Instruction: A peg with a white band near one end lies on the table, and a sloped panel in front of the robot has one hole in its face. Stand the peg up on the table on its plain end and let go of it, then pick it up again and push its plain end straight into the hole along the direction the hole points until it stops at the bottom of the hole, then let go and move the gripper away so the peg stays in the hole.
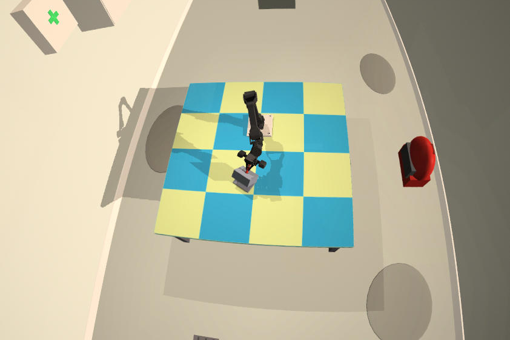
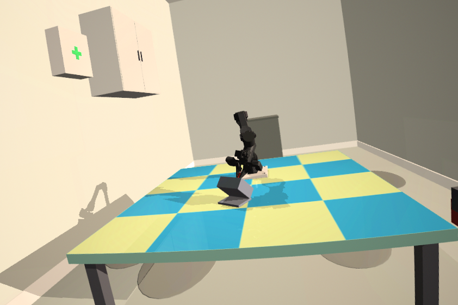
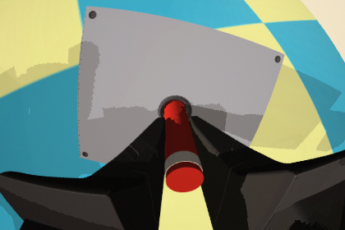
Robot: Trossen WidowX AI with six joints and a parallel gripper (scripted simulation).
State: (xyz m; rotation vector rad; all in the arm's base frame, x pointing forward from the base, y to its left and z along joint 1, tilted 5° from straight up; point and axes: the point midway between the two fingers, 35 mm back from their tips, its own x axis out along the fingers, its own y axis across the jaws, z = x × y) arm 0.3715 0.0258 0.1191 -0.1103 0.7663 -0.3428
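My gripper tip is now 10 mm past the red peg and 10 mm below it. Round my gripper tip: grey sloped panel: 30 mm ahead, 10 mm to the right, 30 mm below.
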